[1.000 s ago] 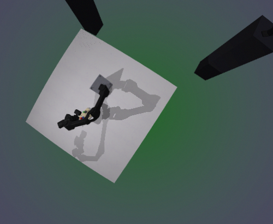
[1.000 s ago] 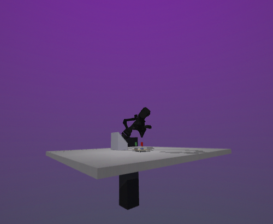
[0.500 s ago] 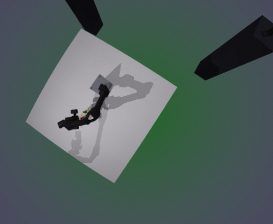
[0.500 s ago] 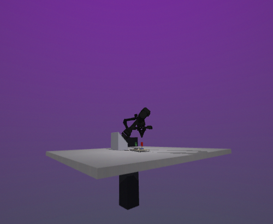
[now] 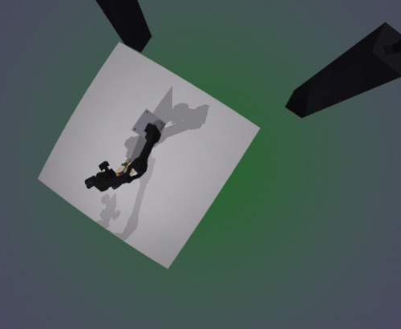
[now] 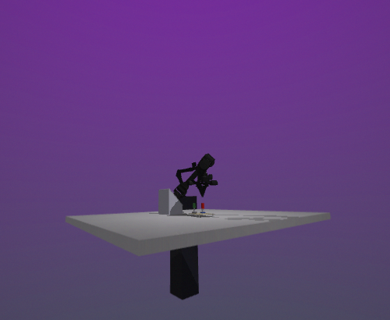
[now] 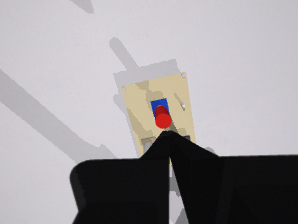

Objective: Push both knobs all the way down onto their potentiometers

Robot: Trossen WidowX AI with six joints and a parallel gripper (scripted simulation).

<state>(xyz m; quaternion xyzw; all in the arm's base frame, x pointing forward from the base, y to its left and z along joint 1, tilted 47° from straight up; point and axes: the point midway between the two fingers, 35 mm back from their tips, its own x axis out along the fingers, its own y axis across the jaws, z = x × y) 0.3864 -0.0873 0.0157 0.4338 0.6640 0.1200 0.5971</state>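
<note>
The red knob lies 6 cm below my gripper tip. Also, from my gripper tip: white knob (5 cm behind, 4 cm to the left, 7 cm below).
</note>
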